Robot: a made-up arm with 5 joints. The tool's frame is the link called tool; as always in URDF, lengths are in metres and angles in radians.
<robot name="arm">
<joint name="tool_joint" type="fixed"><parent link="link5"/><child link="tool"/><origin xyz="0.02 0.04 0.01" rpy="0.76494 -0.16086 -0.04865"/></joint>
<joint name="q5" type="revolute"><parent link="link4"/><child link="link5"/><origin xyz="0.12 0.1 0.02" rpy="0 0 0"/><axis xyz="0 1 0"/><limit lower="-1.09" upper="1.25"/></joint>
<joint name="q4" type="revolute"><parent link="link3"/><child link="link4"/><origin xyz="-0.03 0 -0.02" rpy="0 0 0"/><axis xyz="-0.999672 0.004 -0.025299"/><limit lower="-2.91" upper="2.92"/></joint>
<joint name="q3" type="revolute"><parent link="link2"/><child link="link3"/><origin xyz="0.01 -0.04 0.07" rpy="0 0 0"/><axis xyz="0.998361 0.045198 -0.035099"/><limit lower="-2.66" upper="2"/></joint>
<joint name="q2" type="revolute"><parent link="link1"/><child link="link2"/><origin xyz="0.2 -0.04 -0.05" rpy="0 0 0"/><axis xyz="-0.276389 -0.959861 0.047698"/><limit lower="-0.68" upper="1.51"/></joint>
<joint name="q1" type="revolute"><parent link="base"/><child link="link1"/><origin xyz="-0.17 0.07 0.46" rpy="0 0 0"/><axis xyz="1 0 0"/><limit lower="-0.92" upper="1.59"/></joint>
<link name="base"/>
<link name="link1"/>
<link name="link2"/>
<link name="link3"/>
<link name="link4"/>
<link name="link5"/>
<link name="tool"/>
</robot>
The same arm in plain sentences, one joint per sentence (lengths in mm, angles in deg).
The arm has five revolute joints in a row. What follows holds with every joint at zero, and every direction is one of the base frame's. The first joint lies 170.0 mm along -x and 70.0 mm along +y and 460.0 mm along +z from the base frame's origin and turns about +x, from -52.71 to 91.10 deg. The second joint lies 200.0 mm along +x and 40.0 mm along -y and 50.0 mm along -z from the first joint and turns about the direction (-0.276389, -0.959861, 0.047698), from -38.96 to 86.52 deg. The third joint lies 10.0 mm along +x and 40.0 mm along -y and 70.0 mm along +z from the second joint and turns about the direction (0.998361, 0.045198, -0.035099), from -152.41 to 114.59 deg. The fourth joint lies 30.0 mm along -x and 20.0 mm along -z from the third joint and turns about the direction (-0.999672, 0.004, -0.025299), from -166.73 to 167.30 deg. The fifth joint lies 120.0 mm along +x and 100.0 mm along +y and 20.0 mm along +z from the fourth joint and turns about +y, from -62.45 to 71.62 deg. The tool frame, which is the frame that the pose is given for, lies 20.0 mm along +x and 40.0 mm along +y and 10.0 mm along +z from the fifth joint; its axes are the base frame's turned by roll 43.83, pitch -9.22 and yaw -2.79 deg (as in URDF: about the fixed x, then y, then z).
